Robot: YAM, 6 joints.
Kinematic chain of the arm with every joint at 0, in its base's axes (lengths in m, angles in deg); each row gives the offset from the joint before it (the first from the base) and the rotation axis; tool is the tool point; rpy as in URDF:
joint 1: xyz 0 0 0.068 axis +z
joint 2: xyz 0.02 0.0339 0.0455 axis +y
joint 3: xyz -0.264 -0.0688 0 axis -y
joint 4: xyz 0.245 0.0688 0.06 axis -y
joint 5: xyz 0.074 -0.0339 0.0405 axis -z
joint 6: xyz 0.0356 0 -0.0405 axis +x
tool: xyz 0 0 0 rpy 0 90 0
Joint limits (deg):
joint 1: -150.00..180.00
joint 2: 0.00..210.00
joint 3: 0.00..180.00
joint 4: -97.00..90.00
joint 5: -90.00..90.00
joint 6: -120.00..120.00
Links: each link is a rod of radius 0.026 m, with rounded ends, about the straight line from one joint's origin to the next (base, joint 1, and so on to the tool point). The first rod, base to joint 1, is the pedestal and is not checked.
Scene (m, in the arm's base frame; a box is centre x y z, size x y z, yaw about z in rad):
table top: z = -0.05
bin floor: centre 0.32 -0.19 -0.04 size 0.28 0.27 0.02 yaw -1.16
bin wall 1: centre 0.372 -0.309 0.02 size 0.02 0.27 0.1 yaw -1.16
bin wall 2: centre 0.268 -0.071 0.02 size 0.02 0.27 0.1 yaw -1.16
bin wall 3: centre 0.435 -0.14 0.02 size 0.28 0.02 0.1 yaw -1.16
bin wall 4: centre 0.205 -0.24 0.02 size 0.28 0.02 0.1 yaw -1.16
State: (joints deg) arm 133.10 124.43 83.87 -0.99 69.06 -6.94
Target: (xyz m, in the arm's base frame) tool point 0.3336 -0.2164 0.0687
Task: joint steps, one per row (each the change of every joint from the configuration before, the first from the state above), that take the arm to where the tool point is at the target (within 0.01 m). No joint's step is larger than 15 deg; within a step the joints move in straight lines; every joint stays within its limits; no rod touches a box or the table.
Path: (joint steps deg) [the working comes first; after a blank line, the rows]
Joints at the target: -28.04 127.64 68.88 -5.40 73.85 -6.94
Straight joint move there: touches bin wall 2, bin wall 3.

1: -14.64 -1.31 -1.19 -0.48 0.62 0.00
2: -14.65 -1.30 -1.19 -0.48 0.62 0.00
3: -14.64 -1.31 -1.19 -0.48 0.63 0.00
4: -14.65 -1.30 -1.18 -0.48 0.62 0.00
5: -14.64 -1.31 -1.19 -0.48 0.62 0.00
6: -14.65 -1.31 -1.19 -0.48 0.62 0.00
7: -14.64 -1.30 -1.19 -0.48 0.63 0.00
8: -14.65 -1.31 -1.19 -0.48 0.62 0.00
9: -14.64 -1.31 -1.19 -0.48 0.62 0.00
10: -14.64 -1.30 -1.18 -0.47 0.62 0.00
11: -14.65 -1.31 -1.19 -0.48 0.63 0.00
12: -0.02 8.79 -0.96 0.43 -1.03 0.00
13: -0.03 8.79 -0.96 0.43 -1.03 0.00

